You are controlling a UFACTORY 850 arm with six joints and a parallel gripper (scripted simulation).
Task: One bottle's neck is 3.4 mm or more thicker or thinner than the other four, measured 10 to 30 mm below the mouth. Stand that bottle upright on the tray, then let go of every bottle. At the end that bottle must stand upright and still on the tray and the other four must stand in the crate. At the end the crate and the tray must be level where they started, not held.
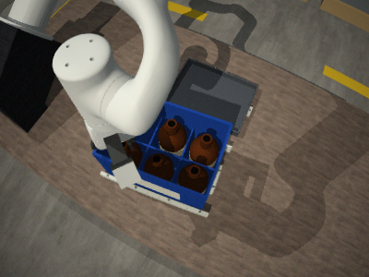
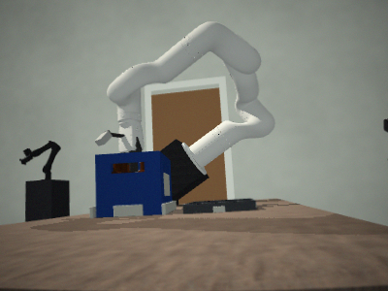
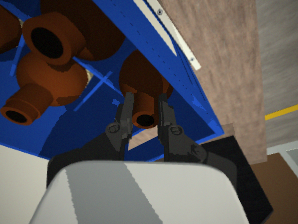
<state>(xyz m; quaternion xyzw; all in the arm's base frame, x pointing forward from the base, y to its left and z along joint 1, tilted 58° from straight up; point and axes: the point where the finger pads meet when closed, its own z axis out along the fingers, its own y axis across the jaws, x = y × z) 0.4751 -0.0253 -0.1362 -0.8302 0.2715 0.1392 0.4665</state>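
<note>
Right now the blue crate is 8 cm ahead of my hand, 7 cm below it and 5 cm to the left of it. Also, from my hand: dark grey tray 32 cm to the left, 15 cm below, 8 cm ahead.
</note>
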